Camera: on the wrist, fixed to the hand. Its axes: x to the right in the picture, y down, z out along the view.
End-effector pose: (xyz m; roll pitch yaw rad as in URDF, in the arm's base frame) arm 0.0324 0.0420 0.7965 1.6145 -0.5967 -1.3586
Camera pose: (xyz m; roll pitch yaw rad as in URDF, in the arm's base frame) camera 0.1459 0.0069 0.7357 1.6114 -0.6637 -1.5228
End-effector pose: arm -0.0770 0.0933 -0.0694 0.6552 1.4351 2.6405
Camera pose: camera 0.0406 0.0387 -0.1012 0.5053 1.2869 2.5897
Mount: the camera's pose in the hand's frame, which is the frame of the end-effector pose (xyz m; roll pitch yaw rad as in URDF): 0.0140 -0.0875 -0.0998 -0.1051 -0.1258 0.0792
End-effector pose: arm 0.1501 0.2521 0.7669 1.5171 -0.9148 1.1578
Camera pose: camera 0.0960 0.3653 0.7214 1.5984 -0.9893 0.9356
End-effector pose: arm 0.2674 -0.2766 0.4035 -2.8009 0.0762 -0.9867
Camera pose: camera 0.3213 -0.2690 0.5254 -2.9059 0.2212 -1.0196
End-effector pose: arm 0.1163 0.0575 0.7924 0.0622 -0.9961 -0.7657
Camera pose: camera 0.1291 -0.0674 0.7471 -0.1805 -1.1217 -0.6025
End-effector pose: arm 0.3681 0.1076 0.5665 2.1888 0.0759 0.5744
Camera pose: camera 0.3072 0.2255 0.5520 2.0768 0.0838 0.4256
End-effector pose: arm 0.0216 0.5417 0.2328 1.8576 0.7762 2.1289
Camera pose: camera -0.0652 0.4533 0.1833 1.6262 0.7268 1.9370
